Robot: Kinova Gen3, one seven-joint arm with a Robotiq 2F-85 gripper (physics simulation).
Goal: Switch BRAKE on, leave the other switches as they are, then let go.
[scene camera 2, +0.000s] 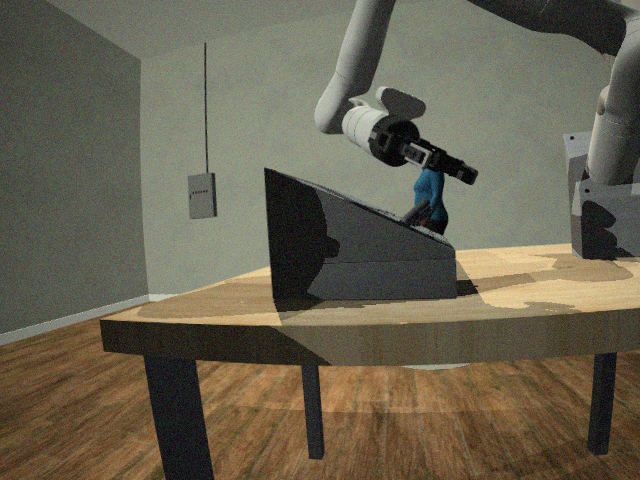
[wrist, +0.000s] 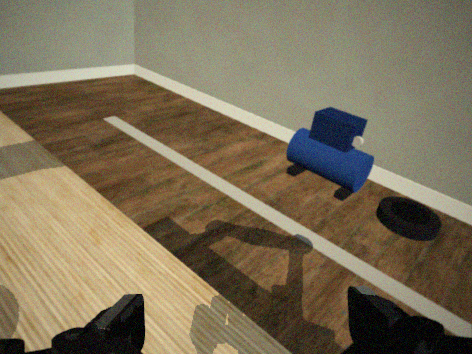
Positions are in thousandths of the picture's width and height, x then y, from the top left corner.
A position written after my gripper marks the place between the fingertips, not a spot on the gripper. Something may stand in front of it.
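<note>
A sloped switch panel (scene camera 2: 505, 509) is what I see here, and with the panel I see my own gripper (scene camera 2: 709, 355). The wrist view shows me the gripper (wrist: 520, 886) as well.
</note>
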